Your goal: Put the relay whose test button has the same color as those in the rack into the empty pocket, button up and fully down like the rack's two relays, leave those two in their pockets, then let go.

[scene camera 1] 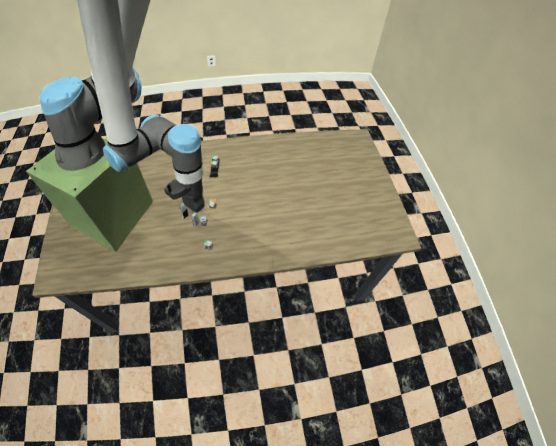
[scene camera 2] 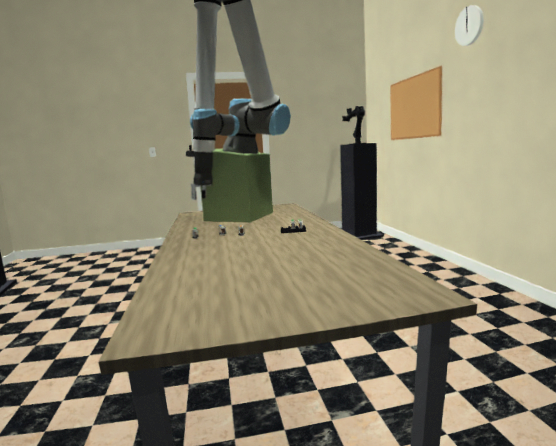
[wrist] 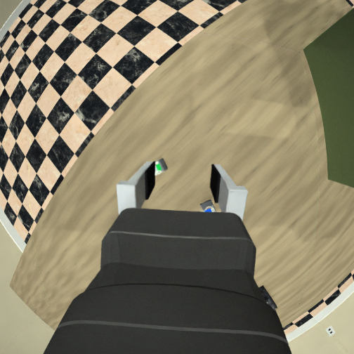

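My gripper is open and empty, above the table. A relay with a green test button stands on the table; in the wrist view it shows beside the left fingertip. A blue-button relay is partly hidden by the gripper body in the wrist view. An orange-button relay stands nearer the rack. The black rack holds two green-button relays at one end; its other end shows bare. In the wrist view a bit of it peeks past the gripper.
The green robot pedestal stands at one end of the wooden table. A black pedestal with a small dark arm stands on the floor beyond the table.
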